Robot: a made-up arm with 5 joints. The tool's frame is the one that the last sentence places.
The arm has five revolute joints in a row. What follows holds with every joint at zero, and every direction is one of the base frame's. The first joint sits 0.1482 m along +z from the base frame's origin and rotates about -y. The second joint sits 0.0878 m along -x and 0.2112 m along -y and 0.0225 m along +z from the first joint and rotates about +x. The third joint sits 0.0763 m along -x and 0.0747 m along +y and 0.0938 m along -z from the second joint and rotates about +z. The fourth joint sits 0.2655 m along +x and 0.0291 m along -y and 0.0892 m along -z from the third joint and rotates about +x. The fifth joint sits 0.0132 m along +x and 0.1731 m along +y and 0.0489 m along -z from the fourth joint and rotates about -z. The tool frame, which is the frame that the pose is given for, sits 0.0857 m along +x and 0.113 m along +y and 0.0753 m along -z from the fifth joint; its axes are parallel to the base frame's.
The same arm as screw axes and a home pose.
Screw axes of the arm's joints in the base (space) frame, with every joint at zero. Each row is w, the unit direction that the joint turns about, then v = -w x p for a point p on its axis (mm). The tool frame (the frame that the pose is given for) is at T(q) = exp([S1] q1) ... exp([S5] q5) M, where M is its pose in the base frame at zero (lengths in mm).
S1: w 0 -1 0 v 148.2 0 0
S2: w 1 0 0 v 0 170.7 211.2
S3: w 0 0 1 v -136.5 164.1 0
S4: w 1 0 0 v 0 -12.3 165.6
S5: w 0 0 -1 v -7.5 114.6 0
M: xyz 200.3 120.5 -136.5 (mm) rpy 0 0 0 (deg, as in URDF)

